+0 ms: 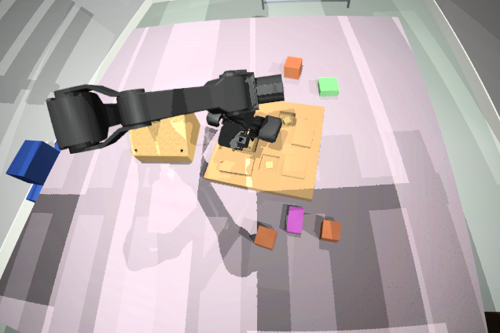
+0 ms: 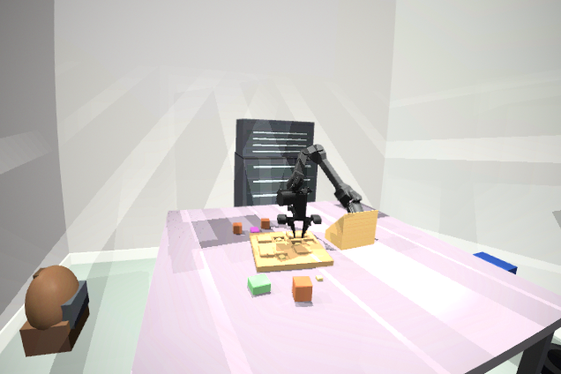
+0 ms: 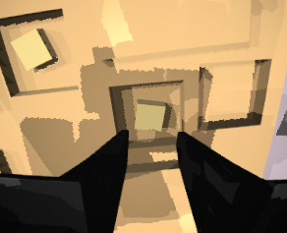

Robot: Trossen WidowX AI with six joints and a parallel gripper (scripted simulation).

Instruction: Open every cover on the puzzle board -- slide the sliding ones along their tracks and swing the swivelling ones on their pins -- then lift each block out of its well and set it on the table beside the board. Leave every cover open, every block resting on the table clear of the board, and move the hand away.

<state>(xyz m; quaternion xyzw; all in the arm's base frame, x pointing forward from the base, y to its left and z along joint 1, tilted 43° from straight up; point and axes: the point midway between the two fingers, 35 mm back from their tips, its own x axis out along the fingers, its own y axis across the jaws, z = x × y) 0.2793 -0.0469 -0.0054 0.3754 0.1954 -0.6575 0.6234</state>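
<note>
Right now my gripper tip is 6 cm short of the wooden puzzle board and 3 cm above it. From my gripper tip the other things lie so: orange block 31 cm to the left, 11 cm ahead, 2 cm below; green block 23 cm to the left, 23 cm ahead, 3 cm below.
</note>
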